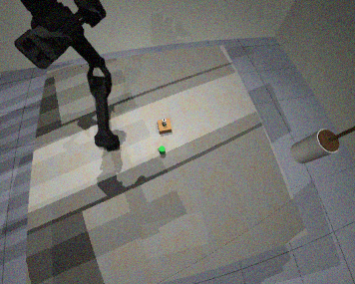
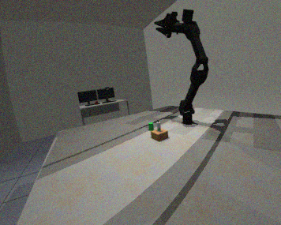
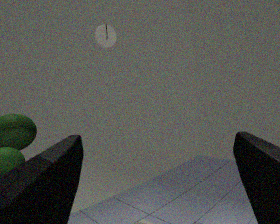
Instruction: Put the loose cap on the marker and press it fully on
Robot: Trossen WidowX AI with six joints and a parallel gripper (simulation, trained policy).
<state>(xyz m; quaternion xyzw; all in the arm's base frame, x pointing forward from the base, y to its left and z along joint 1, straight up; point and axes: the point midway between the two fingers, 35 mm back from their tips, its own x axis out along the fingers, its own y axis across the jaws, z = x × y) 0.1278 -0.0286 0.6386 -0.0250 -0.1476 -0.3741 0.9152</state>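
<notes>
Now: the green cap 620 mm below my gripper tip, 100 mm ahead of it and 40 mm to the right of it. Round my gripper tip: holder block (630 mm below, 130 mm ahead, 100 mm to the left).
</notes>
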